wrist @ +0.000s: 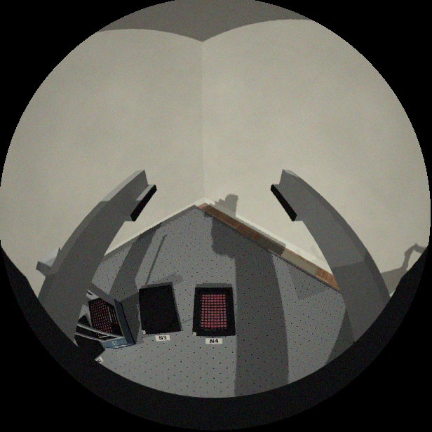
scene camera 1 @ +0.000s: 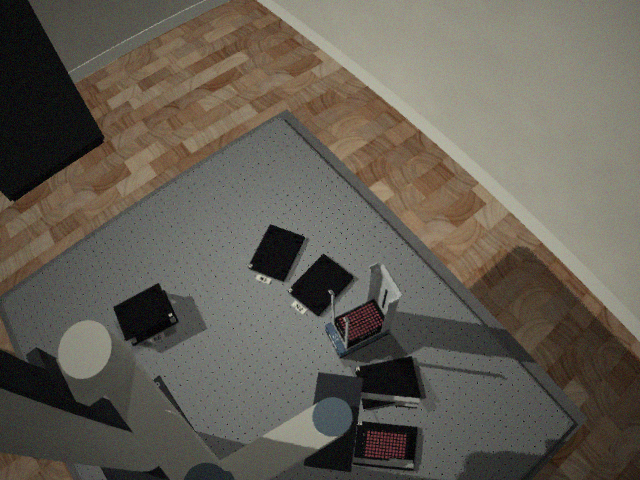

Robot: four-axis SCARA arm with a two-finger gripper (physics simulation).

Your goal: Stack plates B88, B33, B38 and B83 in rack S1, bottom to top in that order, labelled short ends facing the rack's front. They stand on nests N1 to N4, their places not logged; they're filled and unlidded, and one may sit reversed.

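Places are measured from the arm's base along level axes (x ahead, y left, z up), in millimetres.
Where they show: gripper, fingertip midpoint: (scene camera 1: pixel 416 433).
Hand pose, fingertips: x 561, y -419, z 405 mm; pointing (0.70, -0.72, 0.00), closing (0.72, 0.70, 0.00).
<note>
After its pixels a point has its place.
Rack S1 (scene camera 1: pixel 334 339) {x 619, y -83, z 62 mm} (wrist: pixel 116 343) has a blue front and pale upright guides. A plate with red-filled wells (scene camera 1: pixel 361 321) {x 702, y -99, z 102 mm} (wrist: pixel 103 316) lies in it; its label is unreadable here and the plates below it cannot be told apart. Another red-filled plate (scene camera 1: pixel 385 444) {x 545, y -398, z 36 mm} (wrist: pixel 214 311) stands on N4, behind the N4 tag (wrist: pixel 214 341); its label is unreadable. Nests N1 (scene camera 1: pixel 277 253) {x 659, y 252, z 24 mm}, N2 (scene camera 1: pixel 321 284) {x 702, y 84, z 25 mm} and N3 (scene camera 1: pixel 388 377) {x 674, y -258, z 25 mm} (wrist: pixel 160 309) show plain black tops without red wells. My gripper (scene camera 1: pixel 413 432) {x 561, y -419, z 405 mm} (wrist: pixel 213 176) is open and empty, high above the N4 side, fingers on either side of its plate.
A separate black block (scene camera 1: pixel 144 312) {x 219, y 319, z 73 mm} stands on the left of the grey perforated table (scene camera 1: pixel 232 222) {x 611, y 443, z 13 mm} (wrist: pixel 175 370). The rack's tall pale back plate (scene camera 1: pixel 385 289) {x 767, y -104, z 242 mm} rises behind it, next to N3. The arm (scene camera 1: pixel 279 434) {x 355, y -270, z 517 mm} reaches across the lower part of the scene view.
</note>
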